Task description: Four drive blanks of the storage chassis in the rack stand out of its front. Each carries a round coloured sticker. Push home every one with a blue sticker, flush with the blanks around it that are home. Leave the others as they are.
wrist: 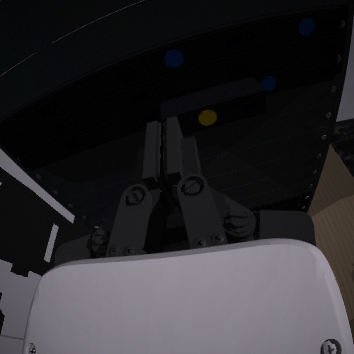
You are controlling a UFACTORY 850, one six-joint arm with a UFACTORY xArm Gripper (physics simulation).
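Note:
The dark front of the storage chassis (100, 92) crosses the upper part of the wrist view. A blank with a yellow sticker (207, 117) plainly stands out, its long side face showing above the sticker. One blue sticker (174, 58) is above and left of it, another blue sticker (269, 83) is just beyond its right end, and a third blue sticker (306, 26) is at the upper right. It is too dark to tell how far the blue-stickered blanks stand out. My gripper (168, 137) is shut and empty, its tips appearing just left of the yellow-stickered blank.
A rack post with a row of round holes (328, 115) runs down the right side. A brown wood-grained surface (332, 200) lies beyond it at the right edge. Dark and pale structures show at the lower left. The white gripper housing covers the bottom of the view.

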